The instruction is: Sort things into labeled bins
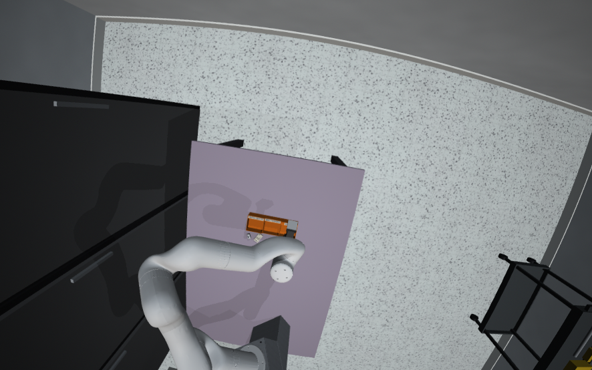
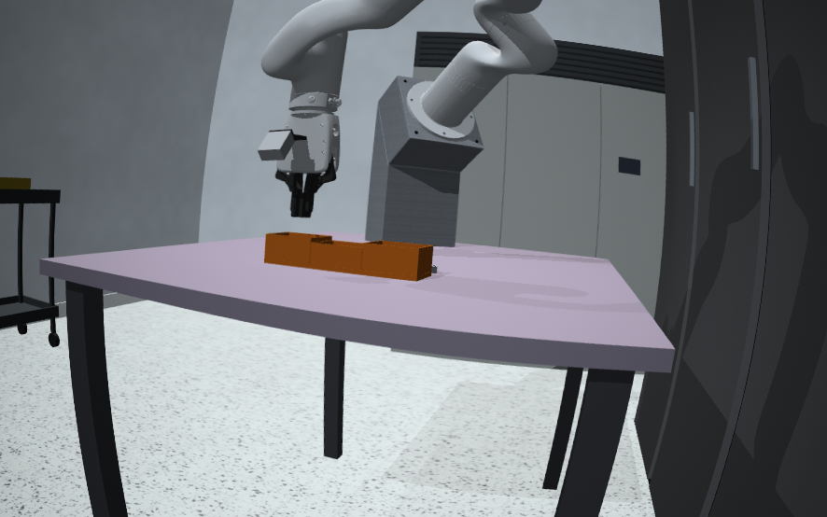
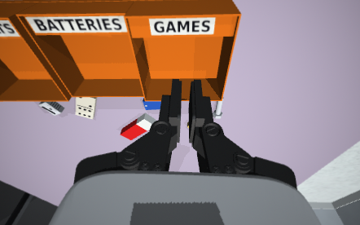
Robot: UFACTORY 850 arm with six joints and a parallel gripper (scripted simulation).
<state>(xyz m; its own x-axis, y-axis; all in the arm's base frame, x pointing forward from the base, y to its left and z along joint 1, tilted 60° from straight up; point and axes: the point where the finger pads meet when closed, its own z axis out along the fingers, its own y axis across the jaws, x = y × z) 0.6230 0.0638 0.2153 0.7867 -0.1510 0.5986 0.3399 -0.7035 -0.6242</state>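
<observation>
Right now the orange bins is 30 mm behind my hand, 80 mm to the left of it and 70 mm below it. Also, from my hand: grey bolt 60 mm behind, 80 mm to the right, 90 mm below; brass nut 110 mm behind, 70 mm to the right, 90 mm below; blue USB stick 90 mm behind, 90 mm below.
</observation>
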